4 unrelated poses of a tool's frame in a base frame.
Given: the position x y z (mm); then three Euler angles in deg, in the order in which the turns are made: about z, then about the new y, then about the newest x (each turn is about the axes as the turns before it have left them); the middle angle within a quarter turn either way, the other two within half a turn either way.
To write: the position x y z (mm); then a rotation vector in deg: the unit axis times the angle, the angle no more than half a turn. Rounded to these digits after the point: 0 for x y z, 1 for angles.
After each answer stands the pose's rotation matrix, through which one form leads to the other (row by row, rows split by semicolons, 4 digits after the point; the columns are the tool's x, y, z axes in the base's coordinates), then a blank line. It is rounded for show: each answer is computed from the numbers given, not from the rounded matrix.
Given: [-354 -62 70 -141.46 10.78 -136.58]
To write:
[-354 -62 70 -43.5 141.4 -51.0]
-0.7684 -0.3520 0.5345; -0.6121 0.6482 -0.4530; -0.1870 -0.6752 -0.7135

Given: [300 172 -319 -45.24 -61.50 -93.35]
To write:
[300 172 -319 -103.1 -12.1 -82.6]
0.3360 0.5763 0.7450; -0.3388 -0.6641 0.6665; 0.8788 -0.4763 -0.0279

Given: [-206 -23 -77 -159.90 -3.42 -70.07]
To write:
[-206 -23 -77 -20.7 93.6 -135.0]
-0.9374 0.0645 0.3422; -0.3430 -0.3394 -0.8759; 0.0597 -0.9384 0.3403

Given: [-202 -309 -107 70.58 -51.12 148.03]
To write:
[-202 -309 -107 -136.6 -71.1 -84.8]
0.2087 0.6630 0.7189; 0.5920 -0.6708 0.4468; 0.7785 0.3323 -0.5325

